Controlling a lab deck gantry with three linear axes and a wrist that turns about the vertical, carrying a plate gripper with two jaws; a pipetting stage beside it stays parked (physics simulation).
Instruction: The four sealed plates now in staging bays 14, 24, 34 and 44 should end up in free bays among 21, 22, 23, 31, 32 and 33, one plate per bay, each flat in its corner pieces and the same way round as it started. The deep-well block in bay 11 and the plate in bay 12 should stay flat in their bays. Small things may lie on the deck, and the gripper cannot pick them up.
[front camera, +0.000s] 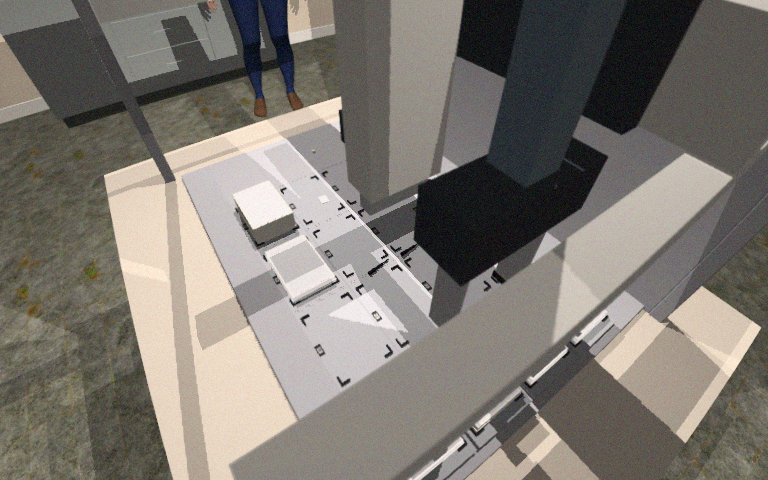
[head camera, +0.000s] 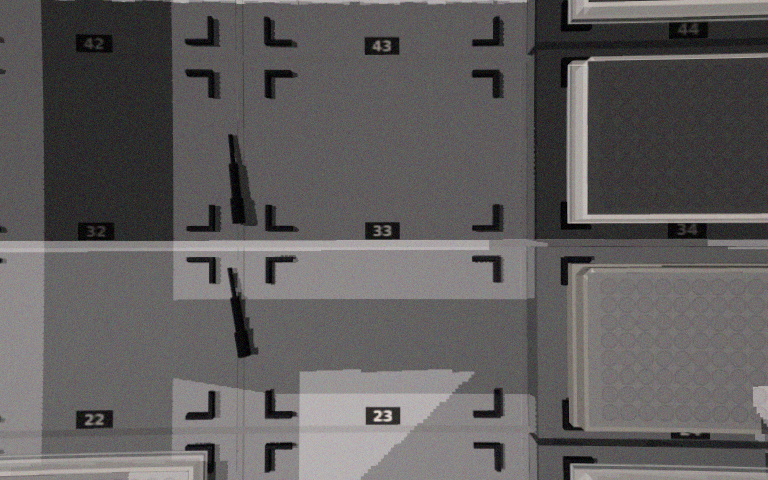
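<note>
There's a rod (head camera: 241, 336) here, plus a plate (head camera: 665, 138), and there's a plate (front camera: 301, 270) as well. And you'd also see the gripper (front camera: 474, 303).
</note>
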